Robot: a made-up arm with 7 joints.
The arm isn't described. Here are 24 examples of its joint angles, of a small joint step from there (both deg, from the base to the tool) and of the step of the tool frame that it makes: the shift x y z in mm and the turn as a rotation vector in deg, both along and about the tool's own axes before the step.
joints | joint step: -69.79 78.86 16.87 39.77 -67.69 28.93 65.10 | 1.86 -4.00 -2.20 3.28 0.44 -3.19 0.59
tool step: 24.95 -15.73 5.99 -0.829 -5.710 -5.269
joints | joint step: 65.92 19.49 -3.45 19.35 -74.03 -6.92 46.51 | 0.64 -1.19 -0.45 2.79 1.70 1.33 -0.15
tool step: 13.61 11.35 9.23 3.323 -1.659 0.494
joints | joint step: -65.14 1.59 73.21 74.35 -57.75 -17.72 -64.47 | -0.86 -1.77 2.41 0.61 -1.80 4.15 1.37
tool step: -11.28 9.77 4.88 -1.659 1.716 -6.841
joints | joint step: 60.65 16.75 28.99 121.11 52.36 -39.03 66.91 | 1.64 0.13 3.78 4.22 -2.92 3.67 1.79
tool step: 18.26 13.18 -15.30 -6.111 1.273 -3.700
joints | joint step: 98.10 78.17 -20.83 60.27 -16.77 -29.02 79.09 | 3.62 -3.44 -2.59 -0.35 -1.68 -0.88 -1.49
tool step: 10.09 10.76 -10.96 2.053 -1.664 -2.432
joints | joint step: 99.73 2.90 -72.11 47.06 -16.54 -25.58 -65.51 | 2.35 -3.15 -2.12 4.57 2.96 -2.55 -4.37
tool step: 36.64 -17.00 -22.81 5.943 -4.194 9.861
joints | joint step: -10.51 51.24 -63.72 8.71 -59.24 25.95 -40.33 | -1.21 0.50 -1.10 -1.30 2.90 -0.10 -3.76
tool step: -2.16 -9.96 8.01 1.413 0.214 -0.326
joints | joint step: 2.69 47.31 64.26 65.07 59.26 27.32 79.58 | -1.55 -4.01 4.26 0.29 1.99 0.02 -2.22
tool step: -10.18 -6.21 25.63 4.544 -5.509 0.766
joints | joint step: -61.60 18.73 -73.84 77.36 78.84 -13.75 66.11 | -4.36 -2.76 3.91 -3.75 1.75 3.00 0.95
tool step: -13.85 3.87 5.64 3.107 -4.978 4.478
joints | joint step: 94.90 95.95 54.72 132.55 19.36 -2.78 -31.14 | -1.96 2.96 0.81 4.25 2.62 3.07 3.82
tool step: 21.58 -12.52 0.48 -7.906 -1.129 3.437
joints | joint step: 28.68 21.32 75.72 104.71 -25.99 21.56 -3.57 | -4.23 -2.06 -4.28 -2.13 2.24 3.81 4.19
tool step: -15.18 -22.61 8.88 -11.666 5.810 -2.902
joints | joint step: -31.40 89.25 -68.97 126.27 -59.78 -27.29 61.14 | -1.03 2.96 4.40 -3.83 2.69 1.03 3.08
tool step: -16.60 -23.00 -1.77 -7.151 1.235 6.409
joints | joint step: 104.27 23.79 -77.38 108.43 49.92 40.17 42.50 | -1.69 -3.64 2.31 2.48 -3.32 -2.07 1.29
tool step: 18.35 -13.13 -7.80 -2.293 -3.550 -7.332
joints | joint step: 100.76 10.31 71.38 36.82 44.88 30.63 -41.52 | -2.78 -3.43 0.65 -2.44 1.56 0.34 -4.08
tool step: -23.12 26.96 -25.11 8.499 5.357 -0.079
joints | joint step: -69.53 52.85 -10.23 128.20 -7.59 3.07 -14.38 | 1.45 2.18 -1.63 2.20 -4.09 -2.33 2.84
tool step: 10.68 1.25 -0.67 -3.999 -6.345 -4.312
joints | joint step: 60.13 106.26 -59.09 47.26 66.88 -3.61 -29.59 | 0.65 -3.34 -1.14 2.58 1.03 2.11 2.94
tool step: -0.54 -32.17 11.60 -8.421 2.422 1.325
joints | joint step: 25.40 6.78 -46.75 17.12 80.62 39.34 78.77 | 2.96 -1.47 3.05 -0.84 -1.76 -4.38 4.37
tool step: 14.19 -11.69 -16.08 -6.570 -0.842 -6.683
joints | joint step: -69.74 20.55 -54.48 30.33 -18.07 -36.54 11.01 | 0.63 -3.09 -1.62 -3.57 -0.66 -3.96 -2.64
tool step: 4.76 -8.18 -11.17 0.331 -3.845 -0.473
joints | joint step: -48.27 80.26 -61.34 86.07 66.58 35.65 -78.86 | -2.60 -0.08 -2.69 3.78 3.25 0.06 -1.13
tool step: -14.53 -12.44 22.77 -5.243 0.383 -3.586
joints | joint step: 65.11 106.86 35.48 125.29 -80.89 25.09 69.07 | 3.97 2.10 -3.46 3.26 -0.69 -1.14 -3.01
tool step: -0.52 5.67 14.10 7.080 0.061 -3.106
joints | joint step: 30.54 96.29 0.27 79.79 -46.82 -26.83 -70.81 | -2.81 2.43 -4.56 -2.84 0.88 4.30 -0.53
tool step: 6.48 -10.08 20.70 -6.601 0.373 -1.145
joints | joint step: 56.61 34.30 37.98 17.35 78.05 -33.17 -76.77 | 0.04 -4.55 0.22 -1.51 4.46 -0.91 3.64
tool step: -25.25 26.49 -16.03 2.573 3.457 -2.333
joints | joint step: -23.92 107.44 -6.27 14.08 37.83 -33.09 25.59 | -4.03 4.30 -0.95 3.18 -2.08 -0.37 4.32
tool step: 29.36 15.53 -12.85 -8.631 -1.704 -8.305
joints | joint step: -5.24 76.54 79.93 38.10 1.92 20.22 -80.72 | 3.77 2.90 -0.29 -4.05 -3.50 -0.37 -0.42
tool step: 5.78 -3.25 -7.75 2.313 0.157 -0.665
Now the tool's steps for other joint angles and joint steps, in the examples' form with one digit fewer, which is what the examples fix.
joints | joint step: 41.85 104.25 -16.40 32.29 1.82 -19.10 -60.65 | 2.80 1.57 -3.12 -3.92 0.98 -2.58 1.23
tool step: -23.3 14.7 -2.6 -0.22 0.89 -2.34
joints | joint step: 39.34 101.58 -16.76 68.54 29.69 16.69 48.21 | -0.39 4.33 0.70 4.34 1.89 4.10 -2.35
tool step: 20.3 0.1 16.3 2.80 1.73 -0.94
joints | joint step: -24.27 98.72 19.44 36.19 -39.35 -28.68 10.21 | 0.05 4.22 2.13 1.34 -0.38 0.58 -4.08
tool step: -8.1 35.9 9.3 8.21 1.73 -3.17
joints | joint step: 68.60 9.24 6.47 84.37 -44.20 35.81 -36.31 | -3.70 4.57 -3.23 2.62 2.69 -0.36 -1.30
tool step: -9.7 3.3 6.4 0.25 -4.15 -1.60
